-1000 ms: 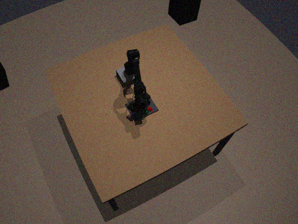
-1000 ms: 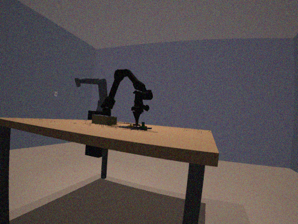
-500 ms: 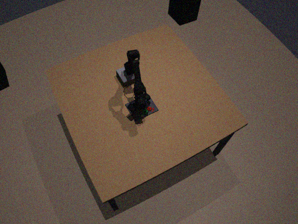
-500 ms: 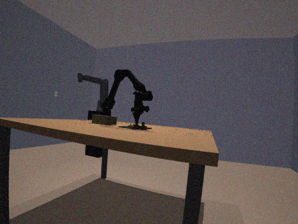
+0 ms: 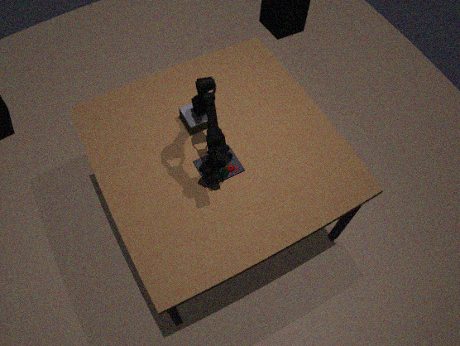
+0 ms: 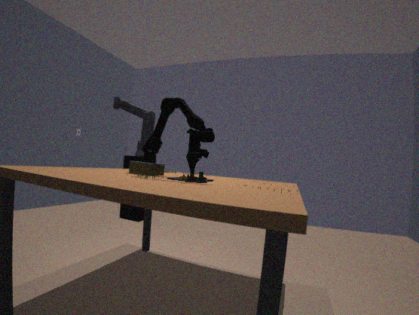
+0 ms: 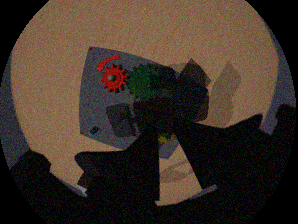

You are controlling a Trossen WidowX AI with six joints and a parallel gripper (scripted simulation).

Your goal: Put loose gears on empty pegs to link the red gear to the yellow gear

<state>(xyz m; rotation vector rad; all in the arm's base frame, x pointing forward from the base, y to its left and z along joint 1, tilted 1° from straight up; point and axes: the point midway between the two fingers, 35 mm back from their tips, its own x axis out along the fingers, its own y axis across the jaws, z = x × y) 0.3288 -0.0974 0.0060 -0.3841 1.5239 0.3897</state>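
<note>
The brown gear is 10 mm below my gripper tip. The rest, counted from my gripper tip: green gear: 40 mm to the left, 40 mm ahead, 20 mm below; then yellow gear: 30 mm to the right, 30 mm behind, 20 mm below.
</note>
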